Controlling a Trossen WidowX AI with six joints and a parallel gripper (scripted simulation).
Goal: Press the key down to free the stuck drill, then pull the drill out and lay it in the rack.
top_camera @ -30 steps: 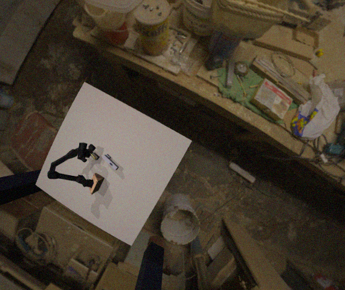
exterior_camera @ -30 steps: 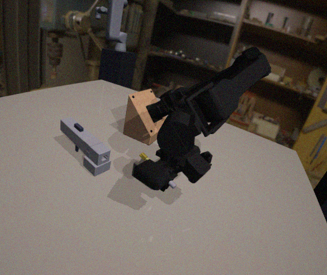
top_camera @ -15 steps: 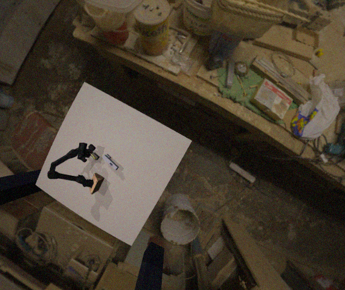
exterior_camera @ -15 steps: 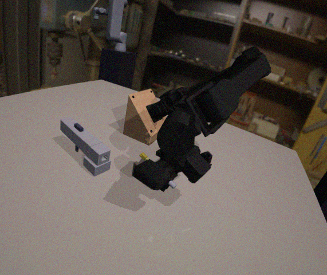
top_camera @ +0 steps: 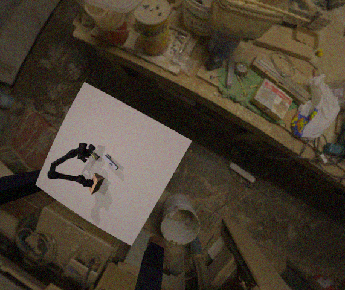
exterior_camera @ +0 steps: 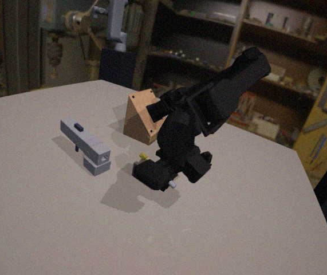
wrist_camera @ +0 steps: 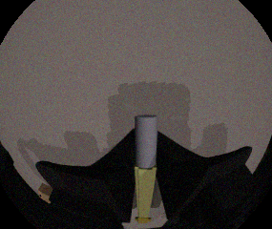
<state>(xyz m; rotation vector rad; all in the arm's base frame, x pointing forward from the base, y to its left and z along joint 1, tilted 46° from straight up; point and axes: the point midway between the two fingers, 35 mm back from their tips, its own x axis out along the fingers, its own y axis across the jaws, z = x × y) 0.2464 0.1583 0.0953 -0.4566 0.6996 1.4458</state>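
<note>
Now: the drill 4 cm to the right of my gripper tip, 4 cm above it and 1 cm behind it. From my gripper tip the other things lie so: grey housing: 23 cm to the right, 4 cm above, 3 cm ahead; dark key: 26 cm to the right, 5 cm above, 3 cm ahead.
</note>
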